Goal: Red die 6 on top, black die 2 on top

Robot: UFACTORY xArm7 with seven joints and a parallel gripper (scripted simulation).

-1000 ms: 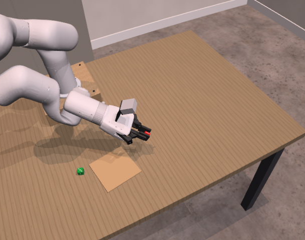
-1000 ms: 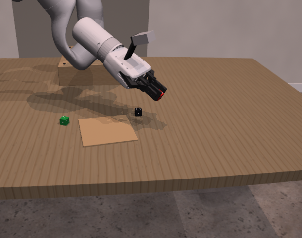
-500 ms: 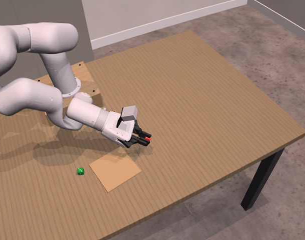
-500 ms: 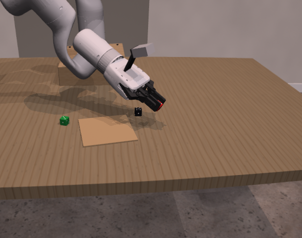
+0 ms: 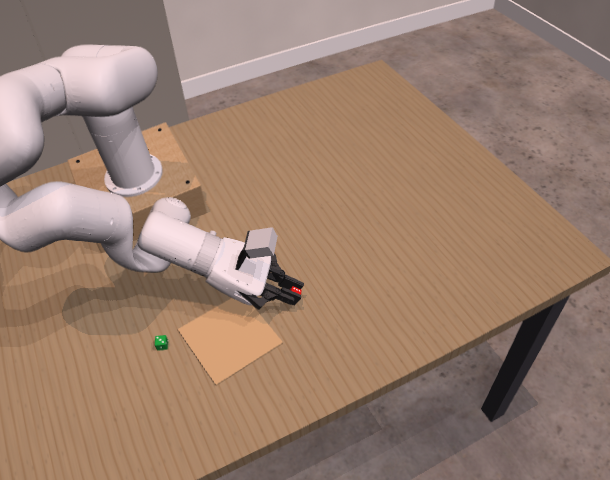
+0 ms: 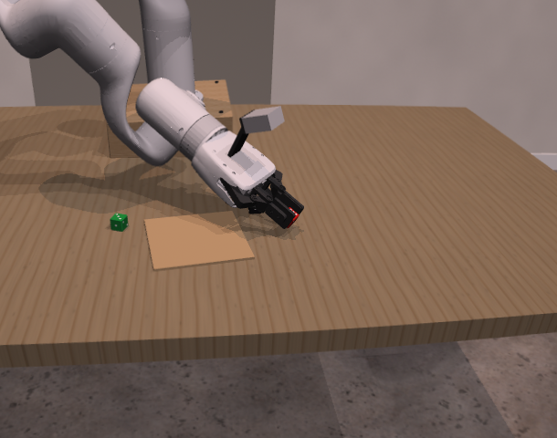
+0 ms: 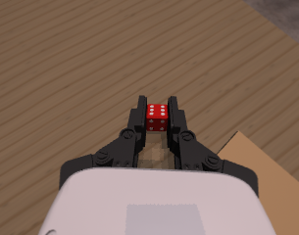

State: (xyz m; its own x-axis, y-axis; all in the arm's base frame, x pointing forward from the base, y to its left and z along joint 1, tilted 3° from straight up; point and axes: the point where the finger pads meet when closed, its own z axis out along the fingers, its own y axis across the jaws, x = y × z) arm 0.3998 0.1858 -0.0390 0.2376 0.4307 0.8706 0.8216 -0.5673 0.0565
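The red die lies 1 cm to the left of my hand and 1 cm below it. Round my hand: tan mat 13 cm to the right, 4 cm below, 2 cm ahead; green die 25 cm to the right, 3 cm below, 2 cm behind; black die 7 cm behind, 4 cm to the right, 3 cm below.
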